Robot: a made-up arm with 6 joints. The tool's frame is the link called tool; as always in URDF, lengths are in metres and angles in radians. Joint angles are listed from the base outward. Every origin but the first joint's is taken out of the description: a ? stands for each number. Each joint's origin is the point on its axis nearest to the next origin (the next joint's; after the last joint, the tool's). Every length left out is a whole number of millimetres.
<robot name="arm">
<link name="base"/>
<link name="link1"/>
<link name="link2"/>
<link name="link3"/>
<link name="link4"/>
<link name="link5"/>
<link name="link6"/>
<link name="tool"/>
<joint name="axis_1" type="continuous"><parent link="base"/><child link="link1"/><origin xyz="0 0 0.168" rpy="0 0 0"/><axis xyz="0 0 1"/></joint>
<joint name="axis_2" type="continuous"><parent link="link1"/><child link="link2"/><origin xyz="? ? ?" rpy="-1.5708 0 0"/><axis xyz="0 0 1"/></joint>
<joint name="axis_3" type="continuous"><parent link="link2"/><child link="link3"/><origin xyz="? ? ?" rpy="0 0 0"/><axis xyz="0 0 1"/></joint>
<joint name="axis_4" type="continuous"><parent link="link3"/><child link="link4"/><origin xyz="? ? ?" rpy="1.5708 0 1.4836"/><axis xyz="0 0 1"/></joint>
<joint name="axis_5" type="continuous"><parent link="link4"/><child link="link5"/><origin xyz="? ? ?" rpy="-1.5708 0 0"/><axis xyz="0 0 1"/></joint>
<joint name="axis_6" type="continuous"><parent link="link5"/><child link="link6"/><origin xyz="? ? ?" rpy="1.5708 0 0"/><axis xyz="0 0 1"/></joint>
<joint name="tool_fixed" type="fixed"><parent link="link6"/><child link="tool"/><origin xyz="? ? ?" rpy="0 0 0"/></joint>
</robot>
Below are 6 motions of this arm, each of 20 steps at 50 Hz.
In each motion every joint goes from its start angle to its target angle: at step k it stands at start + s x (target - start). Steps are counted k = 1, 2, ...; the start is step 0. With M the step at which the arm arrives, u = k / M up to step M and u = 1 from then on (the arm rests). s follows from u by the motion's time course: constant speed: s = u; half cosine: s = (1 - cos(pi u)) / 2; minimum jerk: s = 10 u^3 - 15 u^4 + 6 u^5.
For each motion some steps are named. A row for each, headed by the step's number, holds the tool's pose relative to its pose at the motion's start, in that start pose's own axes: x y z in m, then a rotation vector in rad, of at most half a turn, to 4 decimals.
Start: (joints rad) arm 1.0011 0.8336 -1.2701 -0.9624 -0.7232 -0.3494
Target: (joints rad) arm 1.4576 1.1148 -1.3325 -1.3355 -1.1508 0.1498
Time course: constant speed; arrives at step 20
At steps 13, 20:
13: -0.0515 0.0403 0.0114 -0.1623 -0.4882 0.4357
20: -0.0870 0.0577 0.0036 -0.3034 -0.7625 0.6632

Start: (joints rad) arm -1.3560 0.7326 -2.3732 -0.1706 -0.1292 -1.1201
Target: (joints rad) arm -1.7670 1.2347 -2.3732 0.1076 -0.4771 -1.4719
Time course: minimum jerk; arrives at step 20
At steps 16, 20:
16: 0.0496 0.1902 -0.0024 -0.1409 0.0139 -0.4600
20: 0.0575 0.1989 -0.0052 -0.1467 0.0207 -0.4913

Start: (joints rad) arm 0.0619 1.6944 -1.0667 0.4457 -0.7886 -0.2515
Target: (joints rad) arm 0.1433 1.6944 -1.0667 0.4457 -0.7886 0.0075
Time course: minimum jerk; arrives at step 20
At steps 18, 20:
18: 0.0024 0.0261 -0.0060 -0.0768 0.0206 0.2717
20: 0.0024 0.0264 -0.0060 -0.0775 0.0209 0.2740

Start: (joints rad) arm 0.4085 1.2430 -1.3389 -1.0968 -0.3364 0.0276
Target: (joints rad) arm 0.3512 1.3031 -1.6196 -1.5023 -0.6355 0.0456
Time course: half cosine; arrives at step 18
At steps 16, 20:
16: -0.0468 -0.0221 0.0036 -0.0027 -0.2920 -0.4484
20: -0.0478 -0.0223 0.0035 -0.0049 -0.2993 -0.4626

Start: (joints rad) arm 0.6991 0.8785 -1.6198 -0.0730 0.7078 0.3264
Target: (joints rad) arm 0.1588 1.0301 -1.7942 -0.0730 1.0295 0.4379
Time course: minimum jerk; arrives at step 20
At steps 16, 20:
16: 0.0033 -0.0726 0.0038 0.5864 0.0899 0.1127
20: 0.0033 -0.0772 0.0024 0.6227 0.0926 0.1239

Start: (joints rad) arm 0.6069 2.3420 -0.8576 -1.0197 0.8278 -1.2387
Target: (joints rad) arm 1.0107 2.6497 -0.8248 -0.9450 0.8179 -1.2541
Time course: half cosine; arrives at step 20
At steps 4, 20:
4: -0.0080 -0.0048 -0.0002 -0.0098 0.0054 -0.0451
20: -0.0806 -0.0256 0.0054 -0.1491 0.1062 -0.4458

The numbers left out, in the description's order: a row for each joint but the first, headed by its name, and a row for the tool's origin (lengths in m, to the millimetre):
axis_2: 0 0 0
axis_3: -0.226 -0.031 0
axis_4: 0.154 -0.027 0
axis_5: 0 0 0
axis_6: 0 -0.141 0
tool: 0 0 0

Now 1 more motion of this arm.
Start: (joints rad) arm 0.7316 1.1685 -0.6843 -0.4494 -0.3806 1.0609
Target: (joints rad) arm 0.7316 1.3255 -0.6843 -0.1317 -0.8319 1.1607
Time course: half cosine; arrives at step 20
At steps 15, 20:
15: -0.0259 0.0089 0.0172 -0.1774 -0.2155 0.3351
20: -0.0315 0.0081 0.0188 -0.2022 -0.2613 0.3860

